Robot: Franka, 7 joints.
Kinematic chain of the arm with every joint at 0, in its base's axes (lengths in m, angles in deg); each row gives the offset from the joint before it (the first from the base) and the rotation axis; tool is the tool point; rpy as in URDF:
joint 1: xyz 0 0 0.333 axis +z
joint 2: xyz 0 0 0 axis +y
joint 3: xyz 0 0 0.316 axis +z
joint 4: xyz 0.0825 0 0 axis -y
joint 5: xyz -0.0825 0 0.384 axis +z
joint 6: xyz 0 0 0 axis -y
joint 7: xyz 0.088 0 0 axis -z
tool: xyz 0 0 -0.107 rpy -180 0 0
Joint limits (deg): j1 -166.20..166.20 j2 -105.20..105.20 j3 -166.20..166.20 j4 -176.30..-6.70 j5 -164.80..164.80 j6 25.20..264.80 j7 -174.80..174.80
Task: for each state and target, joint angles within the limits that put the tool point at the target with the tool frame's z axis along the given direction. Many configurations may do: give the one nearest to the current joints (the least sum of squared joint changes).
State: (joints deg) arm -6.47 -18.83 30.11 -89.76 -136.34 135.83 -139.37
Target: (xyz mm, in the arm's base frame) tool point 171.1 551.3 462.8 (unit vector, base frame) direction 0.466 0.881 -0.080
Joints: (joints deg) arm 17.98 2.68 53.75 -114.55 -155.31 156.19 -139.37
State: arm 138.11 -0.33 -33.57 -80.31 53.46 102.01 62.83
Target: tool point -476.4 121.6 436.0 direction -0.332 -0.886 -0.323
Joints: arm 163.59 -6.05 -8.30 -129.07 71.19 97.31 62.83
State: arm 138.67 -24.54 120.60 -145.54 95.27 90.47 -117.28
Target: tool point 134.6 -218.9 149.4 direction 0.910 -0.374 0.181
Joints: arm 136.84 -21.97 145.92 -173.90 124.75 62.58 -117.28
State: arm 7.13 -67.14 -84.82 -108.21 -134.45 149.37 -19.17
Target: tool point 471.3 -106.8 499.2 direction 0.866 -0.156 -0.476
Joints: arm 61.54 -49.10 -68.21 -133.95 -103.91 150.59 -19.17
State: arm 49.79 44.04 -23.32 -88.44 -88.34 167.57 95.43
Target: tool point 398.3 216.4 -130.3 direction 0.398 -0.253 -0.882
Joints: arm 45.70 71.79 -19.82 -102.85 -105.00 171.68 95.43
